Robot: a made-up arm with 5 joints.
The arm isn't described. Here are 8 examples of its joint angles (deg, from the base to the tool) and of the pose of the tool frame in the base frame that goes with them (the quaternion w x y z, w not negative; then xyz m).
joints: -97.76 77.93 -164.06 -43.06 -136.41
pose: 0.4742 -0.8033 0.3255 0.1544 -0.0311 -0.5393 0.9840
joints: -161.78 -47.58 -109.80 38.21 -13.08
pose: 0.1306 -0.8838 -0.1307 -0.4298 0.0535 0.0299 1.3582
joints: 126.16 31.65 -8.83 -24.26 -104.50
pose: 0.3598 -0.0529 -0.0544 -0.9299 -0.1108 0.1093 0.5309
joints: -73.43 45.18 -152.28 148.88 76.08
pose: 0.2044 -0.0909 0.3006 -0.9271 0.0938 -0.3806 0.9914
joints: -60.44 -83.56 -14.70 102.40 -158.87
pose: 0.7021 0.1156 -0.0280 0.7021 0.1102 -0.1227 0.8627
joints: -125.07 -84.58 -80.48 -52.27 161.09
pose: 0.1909 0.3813 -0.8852 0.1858 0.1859 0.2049 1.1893
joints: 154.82 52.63 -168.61 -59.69 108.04
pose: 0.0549 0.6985 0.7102 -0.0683 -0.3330 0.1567 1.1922
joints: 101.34 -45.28 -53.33 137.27 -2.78
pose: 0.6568 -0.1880 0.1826 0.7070 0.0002 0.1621 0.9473
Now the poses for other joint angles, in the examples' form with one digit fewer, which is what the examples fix.
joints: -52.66 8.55 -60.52 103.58 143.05
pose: 0.153 0.400 -0.257 0.867 0.194 -0.232 0.775
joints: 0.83 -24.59 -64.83 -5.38 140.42
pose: 0.141 0.671 -0.234 -0.690 0.338 0.007 1.087
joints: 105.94 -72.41 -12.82 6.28 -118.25
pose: 0.280 -0.020 0.584 -0.762 -0.087 0.212 0.981
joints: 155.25 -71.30 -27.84 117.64 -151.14
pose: 0.831 0.019 -0.241 -0.501 -0.134 0.017 0.896
